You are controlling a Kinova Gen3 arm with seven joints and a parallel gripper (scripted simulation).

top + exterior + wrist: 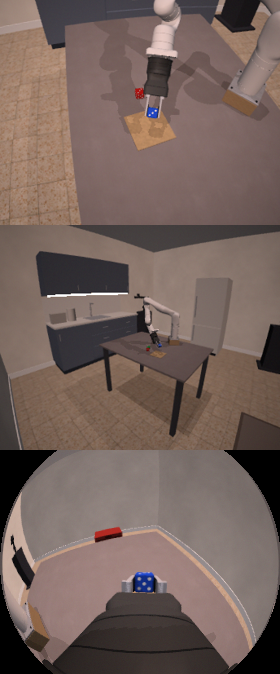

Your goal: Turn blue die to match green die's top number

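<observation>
Right now my hand is 1 cm to the left of the tan mat and 11 cm above it. Also, from my hand: blue die: right at my hand; red die: 2 cm behind, 16 cm to the right, 10 cm below; green die: 8 cm behind, 19 cm to the right, 10 cm below.
</observation>
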